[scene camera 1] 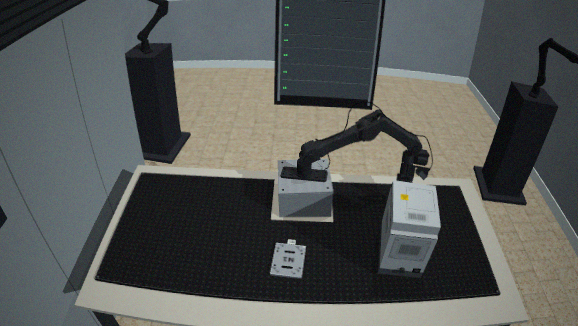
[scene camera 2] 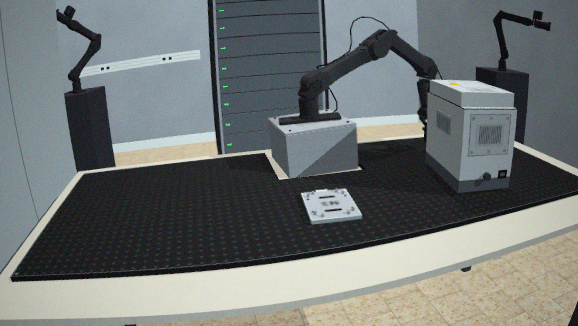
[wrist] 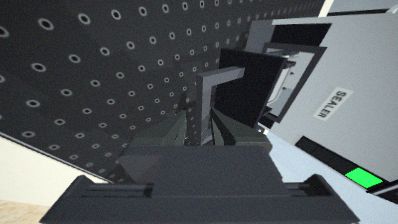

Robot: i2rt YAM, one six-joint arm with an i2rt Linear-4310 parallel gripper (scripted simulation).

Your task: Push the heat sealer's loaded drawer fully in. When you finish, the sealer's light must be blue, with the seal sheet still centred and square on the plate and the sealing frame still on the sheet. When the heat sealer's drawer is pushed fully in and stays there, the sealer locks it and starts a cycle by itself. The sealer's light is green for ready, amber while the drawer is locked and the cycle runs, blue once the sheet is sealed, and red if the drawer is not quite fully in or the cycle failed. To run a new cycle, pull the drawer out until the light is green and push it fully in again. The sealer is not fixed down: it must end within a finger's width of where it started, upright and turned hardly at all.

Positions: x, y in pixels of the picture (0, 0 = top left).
A heat sealer shows in scene camera 1, in scene camera 2 and in the wrist view (334, 115). One and the same spot on the heat sealer: (scene camera 1: 414, 227) is (scene camera 2: 486, 97).
